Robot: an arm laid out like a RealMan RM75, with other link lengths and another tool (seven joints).
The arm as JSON. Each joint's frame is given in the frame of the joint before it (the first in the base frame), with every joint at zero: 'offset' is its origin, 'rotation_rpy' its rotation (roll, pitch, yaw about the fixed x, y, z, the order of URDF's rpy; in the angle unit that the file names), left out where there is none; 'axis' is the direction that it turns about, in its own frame. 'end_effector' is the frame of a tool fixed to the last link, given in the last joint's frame.
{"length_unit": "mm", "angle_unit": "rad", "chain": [
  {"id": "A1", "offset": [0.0, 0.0, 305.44], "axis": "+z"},
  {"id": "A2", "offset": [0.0, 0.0, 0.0], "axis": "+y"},
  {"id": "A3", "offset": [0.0, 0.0, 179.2], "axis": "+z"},
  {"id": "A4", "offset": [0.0, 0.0, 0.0], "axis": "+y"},
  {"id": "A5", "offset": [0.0, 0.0, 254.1], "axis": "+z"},
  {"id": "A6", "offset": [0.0, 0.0, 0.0], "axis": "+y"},
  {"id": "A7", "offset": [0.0, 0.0, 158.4], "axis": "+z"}
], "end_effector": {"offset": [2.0, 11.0, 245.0], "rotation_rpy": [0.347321, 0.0, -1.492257]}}
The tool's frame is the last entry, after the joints.
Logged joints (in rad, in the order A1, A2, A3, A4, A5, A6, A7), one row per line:
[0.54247 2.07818 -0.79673 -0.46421 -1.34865 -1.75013 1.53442]
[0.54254 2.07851 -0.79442 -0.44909 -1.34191 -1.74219 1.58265]
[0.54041 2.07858 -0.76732 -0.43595 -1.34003 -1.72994 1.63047]
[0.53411 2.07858 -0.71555 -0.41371 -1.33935 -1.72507 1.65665]
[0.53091 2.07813 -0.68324 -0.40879 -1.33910 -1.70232 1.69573]
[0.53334 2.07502 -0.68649 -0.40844 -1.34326 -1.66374 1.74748]
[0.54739 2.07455 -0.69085 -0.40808 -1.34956 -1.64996 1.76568]
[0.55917 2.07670 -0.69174 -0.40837 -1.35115 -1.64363 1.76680]
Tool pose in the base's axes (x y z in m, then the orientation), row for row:
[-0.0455 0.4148 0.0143 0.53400 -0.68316 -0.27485 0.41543]
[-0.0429 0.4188 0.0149 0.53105 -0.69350 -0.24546 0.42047]
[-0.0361 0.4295 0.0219 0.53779 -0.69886 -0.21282 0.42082]
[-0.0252 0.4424 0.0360 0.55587 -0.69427 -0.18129 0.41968]
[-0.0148 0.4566 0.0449 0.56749 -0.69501 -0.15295 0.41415]
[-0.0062 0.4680 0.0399 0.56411 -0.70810 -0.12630 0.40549]
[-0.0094 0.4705 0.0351 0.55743 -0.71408 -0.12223 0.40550]
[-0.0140 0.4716 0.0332 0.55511 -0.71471 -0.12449 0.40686]
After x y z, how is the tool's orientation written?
As a quaternion, w x y z.
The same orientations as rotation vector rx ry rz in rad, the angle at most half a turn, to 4 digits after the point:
[-1.6281 -0.6550 0.9900]
[-1.6548 -0.5857 1.0033]
[-1.6628 -0.5064 1.0013]
[-1.6393 -0.4281 0.9909]
[-1.6331 -0.3594 0.9731]
[-1.6662 -0.2972 0.9541]
[-1.6850 -0.2884 0.9568]
[-1.6881 -0.2940 0.9610]

